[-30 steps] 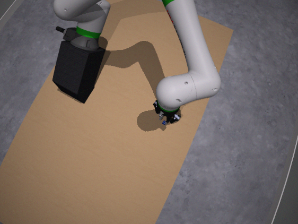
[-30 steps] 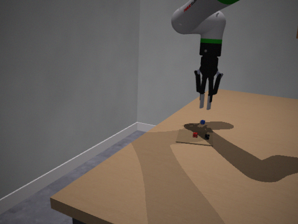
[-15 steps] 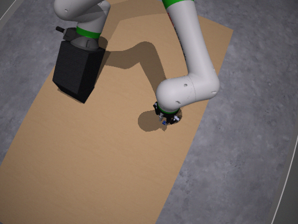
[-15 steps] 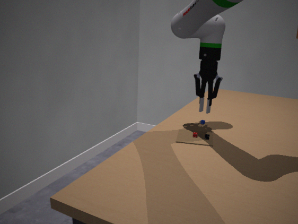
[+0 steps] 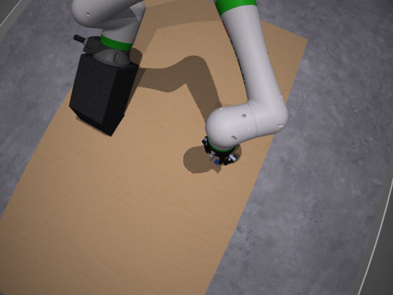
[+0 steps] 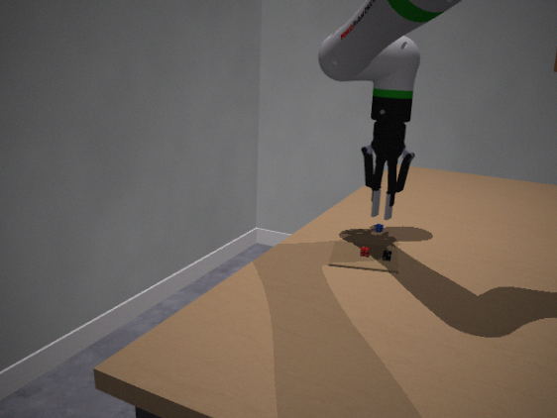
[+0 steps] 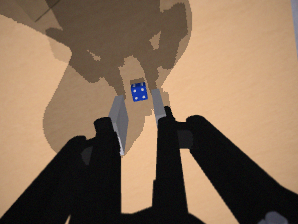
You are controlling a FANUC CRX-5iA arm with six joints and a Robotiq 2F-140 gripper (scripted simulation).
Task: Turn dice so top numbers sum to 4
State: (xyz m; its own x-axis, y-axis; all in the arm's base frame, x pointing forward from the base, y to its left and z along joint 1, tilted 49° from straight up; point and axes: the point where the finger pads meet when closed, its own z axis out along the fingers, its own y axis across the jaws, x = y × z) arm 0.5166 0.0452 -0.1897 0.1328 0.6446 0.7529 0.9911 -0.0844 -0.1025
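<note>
The blue die is 6 cm below my hand and 1 cm to the left of it. Also, from my hand: red die: 19 cm to the left, 5 cm below, 3 cm behind; black die: 18 cm to the left, 8 cm behind, 5 cm below; tan mat: 19 cm to the left, 6 cm below, 3 cm behind.
</note>
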